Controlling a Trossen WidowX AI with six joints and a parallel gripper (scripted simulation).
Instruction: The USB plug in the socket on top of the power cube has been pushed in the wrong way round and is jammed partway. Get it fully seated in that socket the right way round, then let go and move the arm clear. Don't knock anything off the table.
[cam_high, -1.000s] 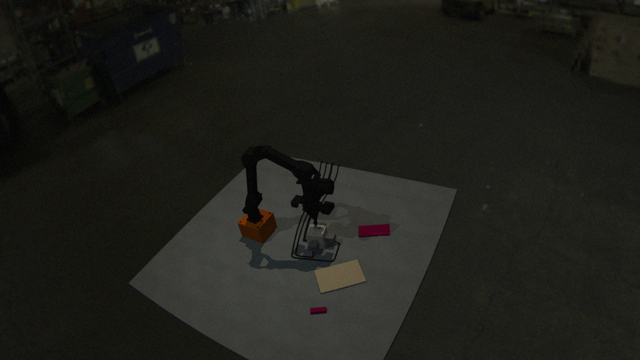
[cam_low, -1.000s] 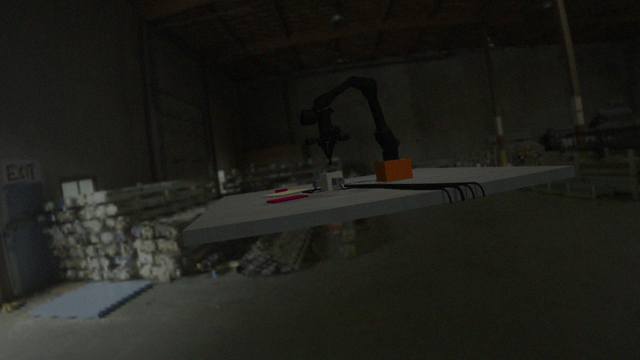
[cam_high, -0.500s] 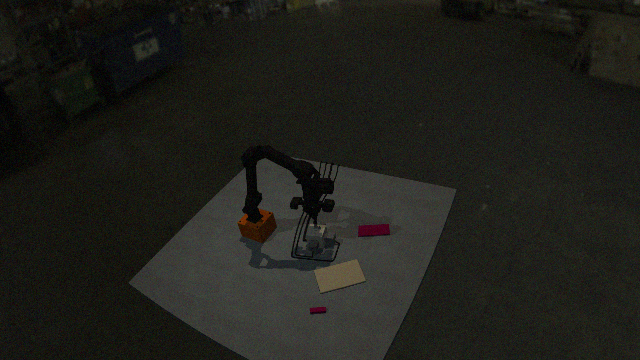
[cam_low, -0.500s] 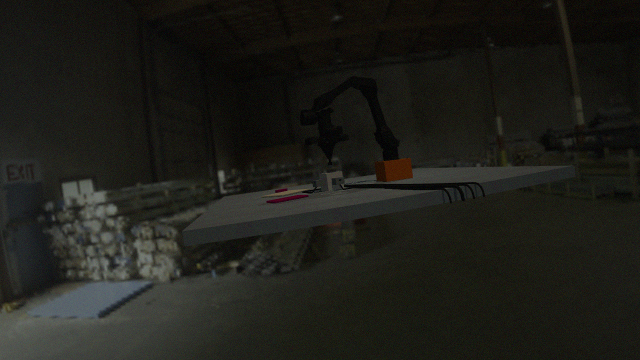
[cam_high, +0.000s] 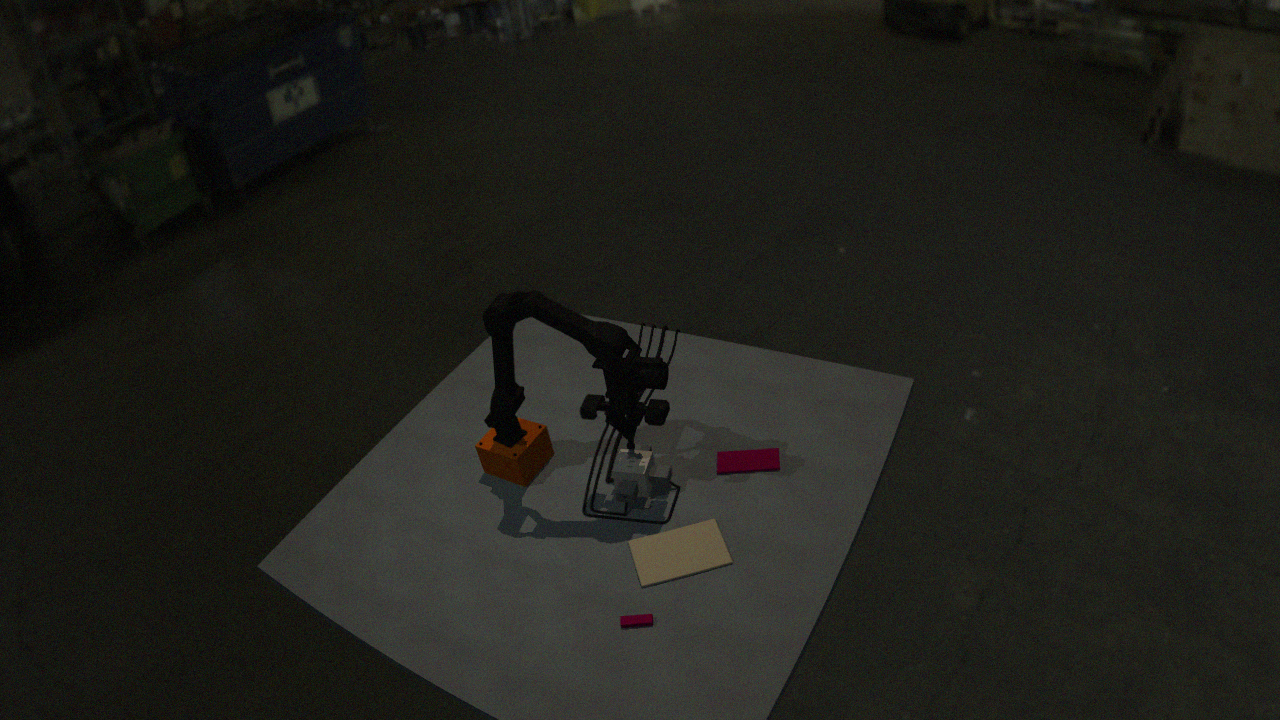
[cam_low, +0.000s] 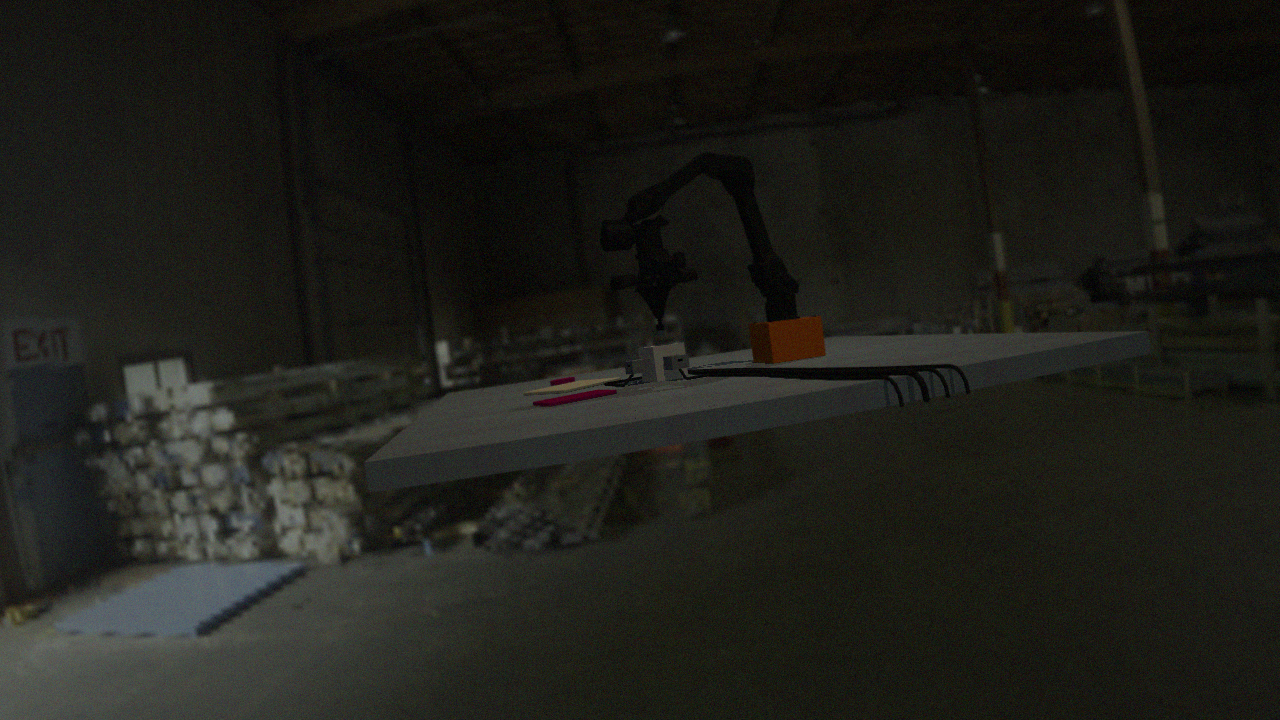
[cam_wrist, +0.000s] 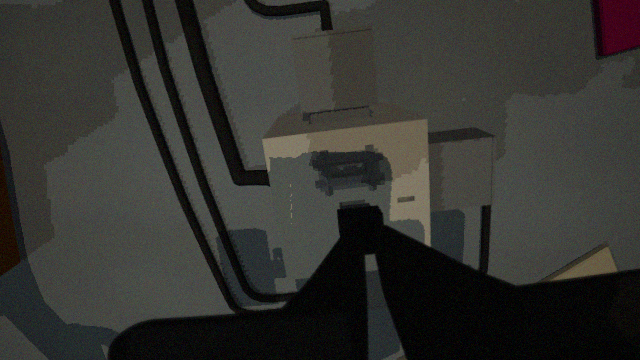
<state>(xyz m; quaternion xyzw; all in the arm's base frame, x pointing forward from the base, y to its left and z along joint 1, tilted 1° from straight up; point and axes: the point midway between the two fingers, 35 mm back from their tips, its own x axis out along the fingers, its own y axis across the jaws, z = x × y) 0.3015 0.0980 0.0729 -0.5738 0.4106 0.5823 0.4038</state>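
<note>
Now: the dark USB plug 20 mm below my gripper tip. The rest, counted from my gripper tip: beige card (210 mm ahead, 140 mm to the right, 130 mm below); then magenta block (200 mm ahead, 170 mm to the left, 130 mm below); then USB socket (10 mm to the left, 60 mm below).
</note>
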